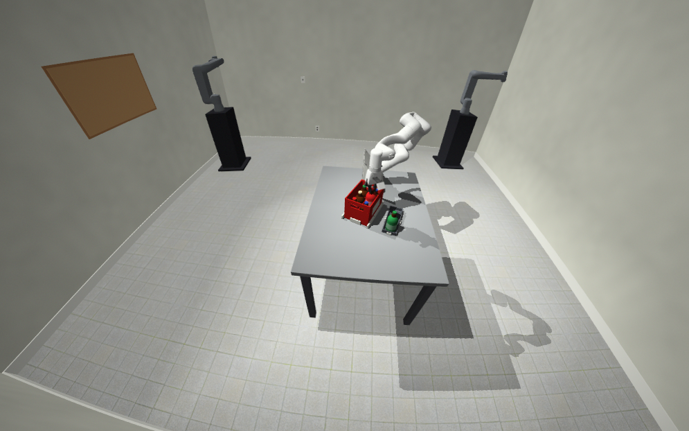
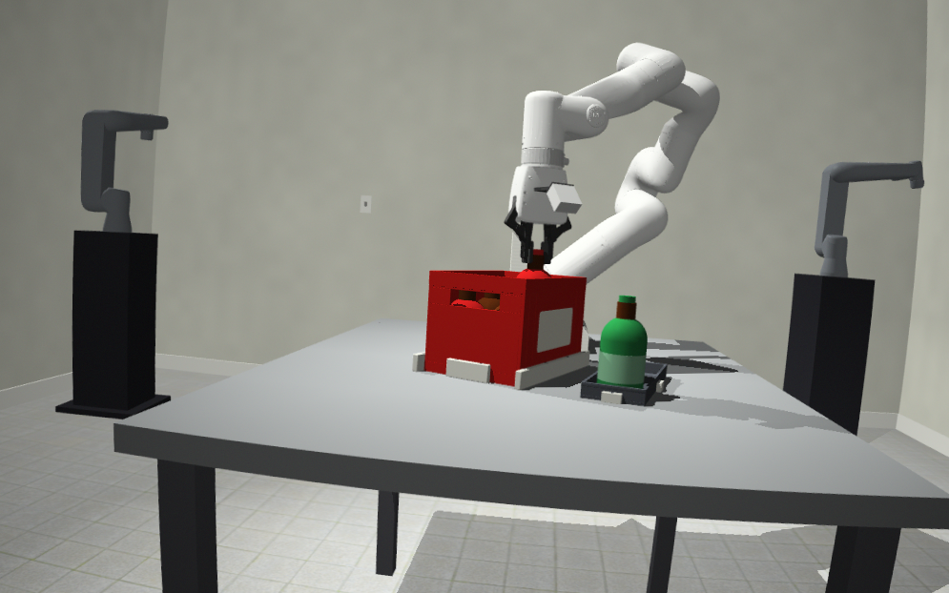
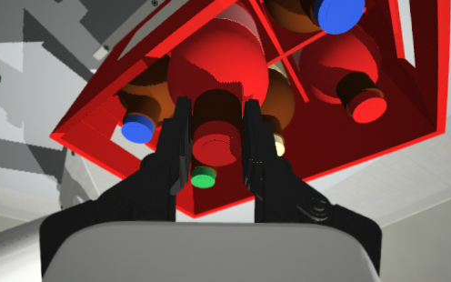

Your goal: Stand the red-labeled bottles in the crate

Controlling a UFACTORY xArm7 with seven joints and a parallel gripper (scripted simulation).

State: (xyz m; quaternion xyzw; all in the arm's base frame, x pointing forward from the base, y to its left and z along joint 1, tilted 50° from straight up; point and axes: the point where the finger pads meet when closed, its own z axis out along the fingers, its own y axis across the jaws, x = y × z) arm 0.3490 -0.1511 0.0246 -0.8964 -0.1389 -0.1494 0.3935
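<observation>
Right now my hand is 70 mm above the red-labeled bottle. The rest, counted from my hand: brown bottle: 50 mm behind, 70 mm to the right, 130 mm below; red crate: 20 mm behind, 40 mm to the right, 130 mm below; green bottle: 170 mm ahead, 130 mm to the left, 130 mm below.
</observation>
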